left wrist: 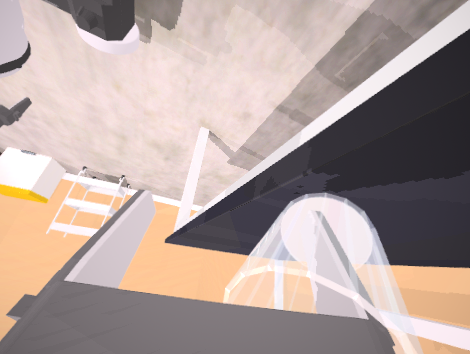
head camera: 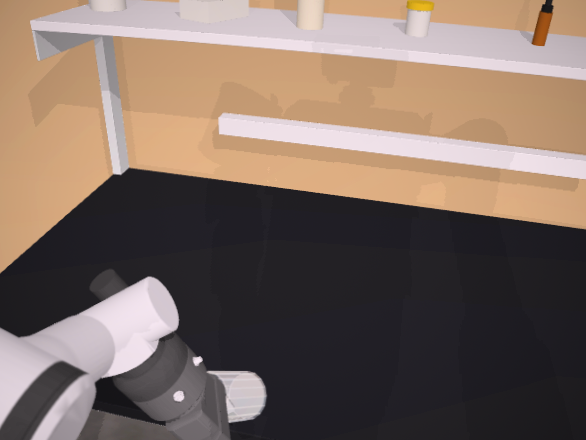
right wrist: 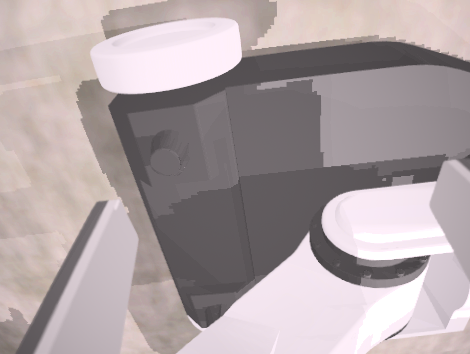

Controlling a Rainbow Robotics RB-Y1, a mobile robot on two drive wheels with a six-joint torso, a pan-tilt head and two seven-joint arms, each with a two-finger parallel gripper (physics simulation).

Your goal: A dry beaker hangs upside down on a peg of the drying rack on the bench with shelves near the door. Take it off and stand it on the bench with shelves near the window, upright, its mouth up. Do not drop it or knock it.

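Places are measured from the robot's base along level axes (x ahead, y left, z up), in millimetres.
Pixels of known places: left gripper, fingertip midpoint: [left wrist: 228, 210]; right gripper, fingertip midpoint: [left wrist: 4, 91] [right wrist: 281, 201].
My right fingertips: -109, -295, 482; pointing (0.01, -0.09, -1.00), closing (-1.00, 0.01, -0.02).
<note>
Behind a point stands the place of what it marks, as x, y, z.
The clear beaker [head camera: 246, 395] @[436, 160, 837] [left wrist: 327, 232] @[421, 216, 801] looks tipped onto its side over the black bench top [head camera: 325, 300] @[755, 99, 763] [left wrist: 400, 150] @[443, 244, 763], near the front edge. Its pale base faces right in the head view and its mouth is towards my left gripper. My left gripper [left wrist: 228, 210] @[392, 167, 787] is open, with nothing held between its fingers. In the left wrist view, its right-hand finger overlaps the beaker; I cannot tell whether they touch. Its fingers do not show in the head view. My right gripper [right wrist: 281, 201] @[-109, -295, 482] is open and empty, away from the beaker. The drying rack and peg do not show.
A white shelf [head camera: 280, 37] @[895, 237, 1220] with jars and a brown bottle [head camera: 542, 27] @[1045, -227, 1253] runs above the bench. A white rail [head camera: 350, 137] @[1151, 119, 945] is on the wall. A white cart [left wrist: 90, 206] @[-292, -2112, 443] and a white and yellow box [left wrist: 30, 172] @[-950, -2160, 220] stand farther off. My base [right wrist: 200, 200] @[-16, -73, 191] is below the right gripper.
</note>
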